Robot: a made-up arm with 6 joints. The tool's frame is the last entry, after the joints.
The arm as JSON. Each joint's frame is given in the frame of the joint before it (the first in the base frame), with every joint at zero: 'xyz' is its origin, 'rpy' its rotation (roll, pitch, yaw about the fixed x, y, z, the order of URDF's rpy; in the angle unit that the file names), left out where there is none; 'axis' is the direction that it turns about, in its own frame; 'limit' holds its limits. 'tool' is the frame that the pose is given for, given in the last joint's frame.
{
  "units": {
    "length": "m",
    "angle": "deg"
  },
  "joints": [
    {
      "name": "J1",
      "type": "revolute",
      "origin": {
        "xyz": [
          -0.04,
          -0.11,
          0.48
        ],
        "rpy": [
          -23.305,
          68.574,
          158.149
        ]
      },
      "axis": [
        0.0,
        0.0,
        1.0
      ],
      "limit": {
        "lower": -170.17,
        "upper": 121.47
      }
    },
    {
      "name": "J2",
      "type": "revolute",
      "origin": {
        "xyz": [
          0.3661,
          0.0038,
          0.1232
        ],
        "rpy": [
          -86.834,
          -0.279,
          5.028
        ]
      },
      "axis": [
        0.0,
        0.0,
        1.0
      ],
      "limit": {
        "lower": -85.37,
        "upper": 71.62
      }
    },
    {
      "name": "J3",
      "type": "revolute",
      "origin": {
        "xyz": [
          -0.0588,
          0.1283,
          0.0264
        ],
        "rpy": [
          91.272,
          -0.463,
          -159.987
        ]
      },
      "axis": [
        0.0,
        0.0,
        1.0
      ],
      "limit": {
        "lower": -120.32,
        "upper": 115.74
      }
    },
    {
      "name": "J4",
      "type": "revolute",
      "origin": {
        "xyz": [
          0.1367,
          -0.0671,
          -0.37
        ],
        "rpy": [
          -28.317,
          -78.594,
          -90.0
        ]
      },
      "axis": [
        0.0,
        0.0,
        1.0
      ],
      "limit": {
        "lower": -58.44,
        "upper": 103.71
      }
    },
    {
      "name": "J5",
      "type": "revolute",
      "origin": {
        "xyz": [
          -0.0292,
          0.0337,
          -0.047
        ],
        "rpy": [
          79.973,
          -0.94,
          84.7
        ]
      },
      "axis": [
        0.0,
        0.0,
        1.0
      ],
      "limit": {
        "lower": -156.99,
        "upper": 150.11
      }
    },
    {
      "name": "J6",
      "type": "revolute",
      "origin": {
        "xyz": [
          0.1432,
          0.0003,
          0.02
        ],
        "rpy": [
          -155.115,
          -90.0,
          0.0
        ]
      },
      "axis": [
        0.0,
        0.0,
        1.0
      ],
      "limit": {
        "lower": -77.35,
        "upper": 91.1
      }
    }
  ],
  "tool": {
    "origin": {
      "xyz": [
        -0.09,
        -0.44,
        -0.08
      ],
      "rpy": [
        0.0,
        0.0,
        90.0
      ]
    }
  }
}
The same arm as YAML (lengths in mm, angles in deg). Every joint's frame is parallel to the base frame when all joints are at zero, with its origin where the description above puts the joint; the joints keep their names.
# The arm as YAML. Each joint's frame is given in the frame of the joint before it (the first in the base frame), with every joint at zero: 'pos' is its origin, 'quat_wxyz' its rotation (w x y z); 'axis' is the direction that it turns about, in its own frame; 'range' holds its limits. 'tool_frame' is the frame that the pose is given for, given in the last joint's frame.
length_unit: mm
angle_unit: deg
joints:
  - joint: J1
    pos: [-40.0, -110.0, 480.0]
    quat_wxyz: [1.0, 0.0, 0.0, 0.0]
    axis: [-0.940769, -0.048998, 0.335489]
    range: [-170.17, 121.47]
  - joint: J2
    pos: [-240.0, 40.0, -300.0]
    quat_wxyz: [1.0, 0.0, 0.0, 0.0]
    axis: [-0.0222, -0.998807, -0.0435]
    range: [-85.37, 71.62]
  - joint: J3
    pos: [140.1, -30.0, 10.0]
    quat_wxyz: [1.0, 0.0, 0.0, 0.0]
    axis: "+x"
    range: [-120.32, 115.74]
  - joint: J4
    pos: [-370.0, 60.0, 140.0]
    quat_wxyz: [1.0, 0.0, 0.0, 0.0]
    axis: [0.174096, -0.886277, 0.429189]
    range: [-58.44, 103.71]
  - joint: J5
    pos: [-40.0, 50.0, 10.0]
    quat_wxyz: [1.0, 0.0, 0.0, 0.0]
    axis: "+x"
    range: [-156.99, 150.11]
  - joint: J6
    pos: [20.0, 60.0, 130.0]
    quat_wxyz: [1.0, 0.0, 0.0, 0.0]
    axis: "+z"
    range: [-77.35, 91.1]
tool_frame:
  pos: [-90.0, -440.0, -80.0]
  quat_wxyz: [0.707104, 0.000002, 0.000004, 0.707109]

